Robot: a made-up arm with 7 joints.
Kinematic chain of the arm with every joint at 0, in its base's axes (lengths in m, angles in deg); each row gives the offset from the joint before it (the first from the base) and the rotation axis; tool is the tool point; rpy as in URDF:
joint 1: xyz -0.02 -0.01 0.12 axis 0 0.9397 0.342
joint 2: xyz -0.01 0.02 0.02 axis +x
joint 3: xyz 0.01 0 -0.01 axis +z
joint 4: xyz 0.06 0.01 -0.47 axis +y
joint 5: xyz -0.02 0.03 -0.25 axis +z
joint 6: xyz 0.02 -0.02 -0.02 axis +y
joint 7: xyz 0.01 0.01 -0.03 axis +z
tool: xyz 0.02 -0.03 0.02 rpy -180 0 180
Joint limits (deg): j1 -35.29..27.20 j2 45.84..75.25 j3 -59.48..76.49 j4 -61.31..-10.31 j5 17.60..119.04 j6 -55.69..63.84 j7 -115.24..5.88
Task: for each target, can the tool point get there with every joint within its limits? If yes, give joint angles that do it. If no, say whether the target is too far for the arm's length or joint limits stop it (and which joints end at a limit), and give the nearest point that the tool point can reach.
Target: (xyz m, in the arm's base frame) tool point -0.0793 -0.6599 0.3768
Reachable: no: joint limits stop it (at a limit: joint 1, joint 2, joint 3, joint 4, joint 7) | nearest point 0.4798 0.1724 -0.2200 | short by 1.167 m
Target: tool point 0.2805 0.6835 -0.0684
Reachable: yes | joints -17.41 66.41 -9.77 -15.49 84.39 -42.97 -70.73
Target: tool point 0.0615 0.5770 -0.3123
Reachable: yes | joints 13.41 65.03 -43.17 -39.67 70.67 -27.81 -59.80
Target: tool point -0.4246 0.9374 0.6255
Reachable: no: too far | nearest point -0.1294 0.7389 0.2571 | short by 0.512 m
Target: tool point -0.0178 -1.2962 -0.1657
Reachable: no: too far | nearest point 0.4831 0.1623 -0.2437 | short by 1.544 m
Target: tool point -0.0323 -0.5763 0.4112
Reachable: no: joint limits stop it (at a limit: joint 1, joint 2, joint 4, joint 7) | nearest point 0.4987 0.1879 -0.1828 | short by 1.104 m
